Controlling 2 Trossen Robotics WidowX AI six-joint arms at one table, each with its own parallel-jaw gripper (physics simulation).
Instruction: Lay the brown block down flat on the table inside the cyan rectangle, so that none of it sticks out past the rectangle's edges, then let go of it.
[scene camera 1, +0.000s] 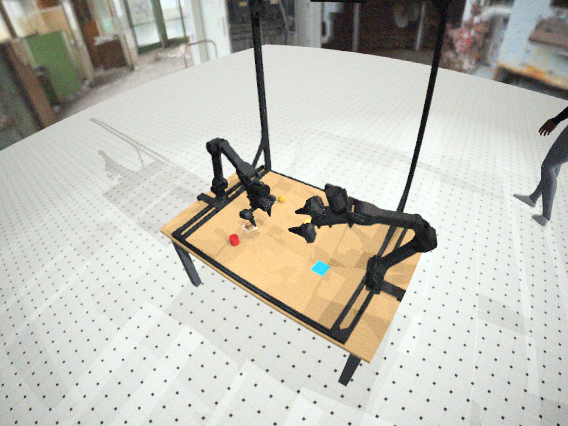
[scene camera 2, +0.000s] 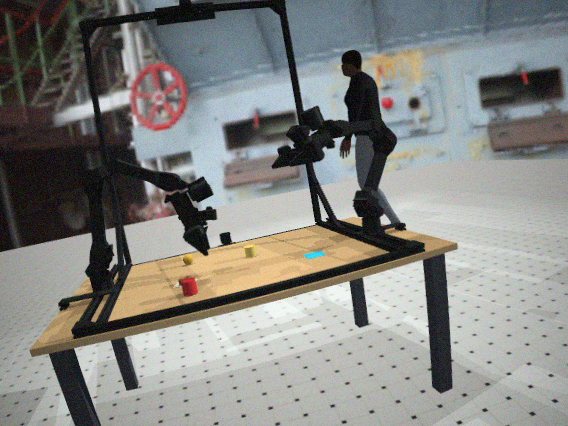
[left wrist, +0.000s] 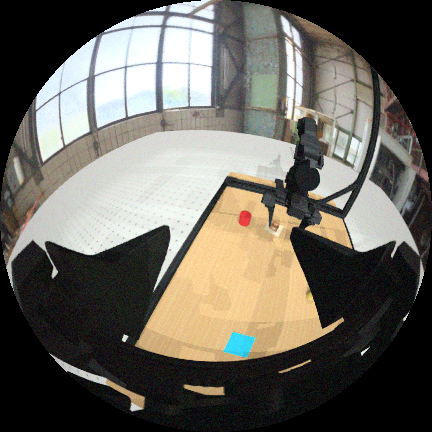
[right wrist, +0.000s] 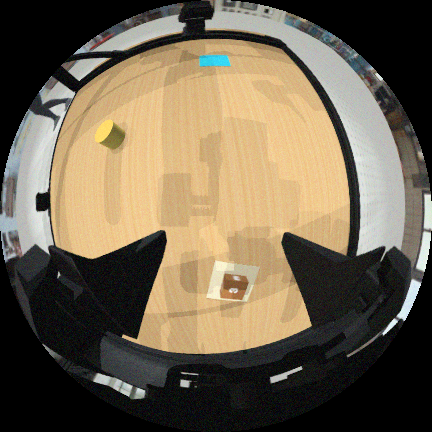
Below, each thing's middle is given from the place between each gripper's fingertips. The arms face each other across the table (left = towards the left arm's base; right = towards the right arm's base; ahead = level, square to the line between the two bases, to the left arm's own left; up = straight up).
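Position of the pale square patch (right wrist: 220, 267) from my left hand: 31 cm below, 35 cm to the right, 8 cm behind.
From my right hand, the patch is 80 mm below, 90 mm to the right and 20 mm ahead.
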